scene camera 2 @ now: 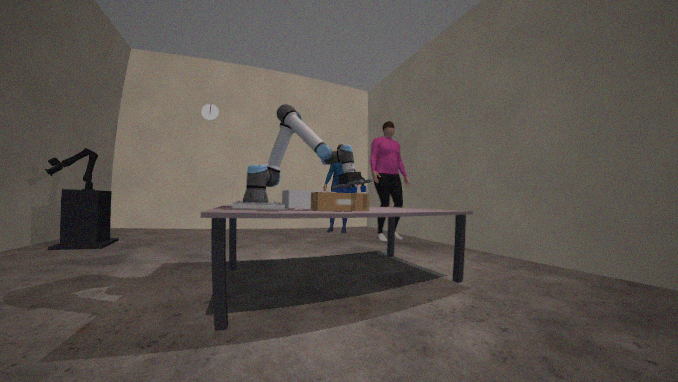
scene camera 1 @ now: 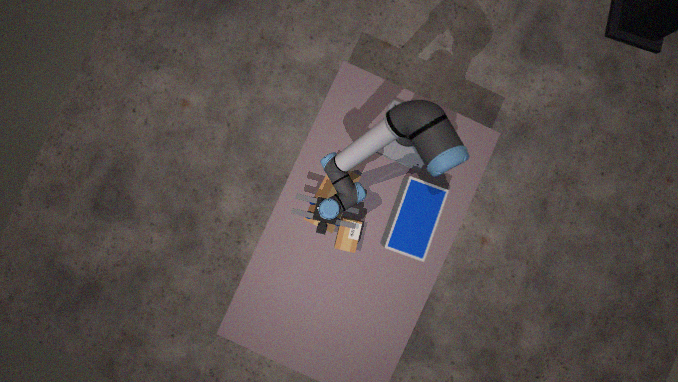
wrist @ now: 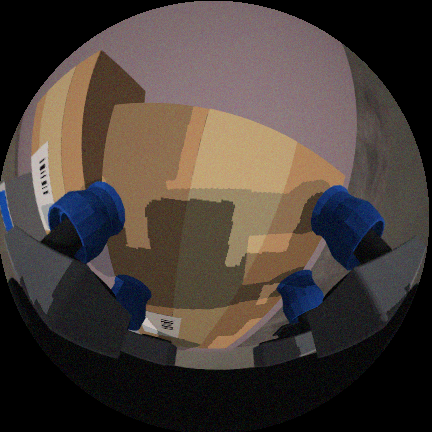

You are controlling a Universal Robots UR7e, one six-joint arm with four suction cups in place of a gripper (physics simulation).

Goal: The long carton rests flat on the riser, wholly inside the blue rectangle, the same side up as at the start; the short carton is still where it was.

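Places are measured from the arm's base along level axes (x right, y ahead, z up), in millimetres.
Pixels of known places: hand, tool point: (wrist: 218, 258); arm's base, link origin: (scene camera 2: 255, 202).
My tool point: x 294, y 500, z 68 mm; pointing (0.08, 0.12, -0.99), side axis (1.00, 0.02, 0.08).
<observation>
For each thing: its top centre in the pictures, then the offset to it from my tool point. Level surfaces: height alone.
- long carton, top centre: (wrist: 197, 314) (scene camera 1: 332, 197) (scene camera 2: 339, 193) dx -15, dy -74, dz -1 mm
- short carton, top centre: (wrist: 47, 155) (scene camera 1: 348, 235) dx -137, dy +78, dz -1 mm
- riser, top centre: (scene camera 1: 416, 218) (scene camera 2: 309, 191) dx -428, dy -84, dz +19 mm
- blue rectangle, top centre: (scene camera 1: 416, 218) dx -428, dy -84, dz +19 mm
- pink table, surface height: dz -102 mm
The long carton (scene camera 1: 328, 186) (scene camera 2: 324, 201) (wrist: 245, 145) lies flat and low over the table, largely hidden under the arm in the overhead view; whether its underside touches the table cannot be told. My gripper (scene camera 1: 325, 212) (scene camera 2: 354, 190) (wrist: 215, 250) has its blue suction cups at the carton's top face and appears to hold it; contact at each cup is unclear. The short carton (scene camera 1: 345, 241) (wrist: 55, 110) sits close beside it, label up. The riser (scene camera 1: 405, 254) (scene camera 2: 296, 199) (wrist: 22, 192) stands apart, with the blue rectangle (scene camera 1: 417, 220) (wrist: 6, 210) on top.
The pink table (scene camera 1: 310, 300) (scene camera 2: 425, 212) carries everything, and the long carton lies near its edge. A person in pink (scene camera 2: 386, 157) and one in blue (scene camera 2: 331, 175) stand beyond the table. A black robot on a pedestal (scene camera 2: 85, 217) stands far left.
</observation>
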